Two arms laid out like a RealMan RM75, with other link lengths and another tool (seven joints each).
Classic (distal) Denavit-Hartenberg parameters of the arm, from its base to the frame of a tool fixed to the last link. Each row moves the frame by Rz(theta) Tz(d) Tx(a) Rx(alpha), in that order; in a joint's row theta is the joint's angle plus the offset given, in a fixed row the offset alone. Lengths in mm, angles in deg.
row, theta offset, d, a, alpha
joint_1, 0, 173.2, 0, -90
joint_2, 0, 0, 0, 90
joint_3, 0, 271.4, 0, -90
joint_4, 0, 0, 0, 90
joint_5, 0, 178.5, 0, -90
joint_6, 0, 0, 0, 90
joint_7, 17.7, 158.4, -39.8, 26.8
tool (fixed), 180, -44.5, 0, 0
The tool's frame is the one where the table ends.
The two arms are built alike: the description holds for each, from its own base.
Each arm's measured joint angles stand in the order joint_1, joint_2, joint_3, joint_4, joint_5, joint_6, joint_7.
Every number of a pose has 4 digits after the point. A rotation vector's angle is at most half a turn.
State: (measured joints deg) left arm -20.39 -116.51 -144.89 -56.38 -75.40 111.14 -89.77; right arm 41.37 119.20 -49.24 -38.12 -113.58 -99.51 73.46
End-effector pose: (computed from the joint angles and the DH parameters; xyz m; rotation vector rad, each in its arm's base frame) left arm -0.2971 0.2345 -0.0036 -0.2900 2.3636 1.0018; right arm 0.1472 0.3147 -0.0498 -0.6170 -2.6626 -0.4651
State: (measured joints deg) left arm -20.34 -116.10 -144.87 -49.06 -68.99 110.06 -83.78; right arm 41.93 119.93 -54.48 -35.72 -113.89 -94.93 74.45
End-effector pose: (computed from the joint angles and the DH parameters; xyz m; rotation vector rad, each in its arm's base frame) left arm -0.3163 0.2237 -0.0213 -0.3341 2.4381 0.9521; right arm 0.1463 0.3141 -0.0728 -0.6508 -2.7377 -0.4496
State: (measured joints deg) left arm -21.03 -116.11 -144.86 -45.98 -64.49 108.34 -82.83; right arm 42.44 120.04 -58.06 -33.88 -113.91 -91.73 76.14
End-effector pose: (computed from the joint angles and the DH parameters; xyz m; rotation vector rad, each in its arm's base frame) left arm -0.3238 0.2204 -0.0308 -0.3847 2.5023 0.9198; right arm 0.1472 0.3151 -0.0863 -0.6951 -2.7911 -0.4451
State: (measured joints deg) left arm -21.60 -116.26 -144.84 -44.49 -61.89 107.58 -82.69; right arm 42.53 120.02 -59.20 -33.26 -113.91 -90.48 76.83
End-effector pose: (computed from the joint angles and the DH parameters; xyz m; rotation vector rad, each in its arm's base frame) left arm -0.3263 0.2187 -0.0364 -0.4116 2.5400 0.8909; right arm 0.1484 0.3157 -0.0904 -0.7158 -2.8079 -0.4508
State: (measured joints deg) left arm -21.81 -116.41 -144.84 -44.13 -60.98 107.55 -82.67; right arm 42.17 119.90 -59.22 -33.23 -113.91 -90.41 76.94
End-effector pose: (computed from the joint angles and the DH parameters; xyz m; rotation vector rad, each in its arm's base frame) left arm -0.3265 0.2178 -0.0385 -0.4178 2.5524 0.8758; right arm 0.1509 0.3153 -0.0899 -0.7279 -2.8074 -0.4552
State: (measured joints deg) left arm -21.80 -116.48 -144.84 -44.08 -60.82 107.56 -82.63; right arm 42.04 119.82 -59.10 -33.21 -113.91 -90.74 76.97
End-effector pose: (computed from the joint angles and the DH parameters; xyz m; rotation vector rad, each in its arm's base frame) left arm -0.3265 0.2174 -0.0391 -0.4191 2.5542 0.8728; right arm 0.1518 0.3148 -0.0890 -0.7320 -2.8061 -0.4501
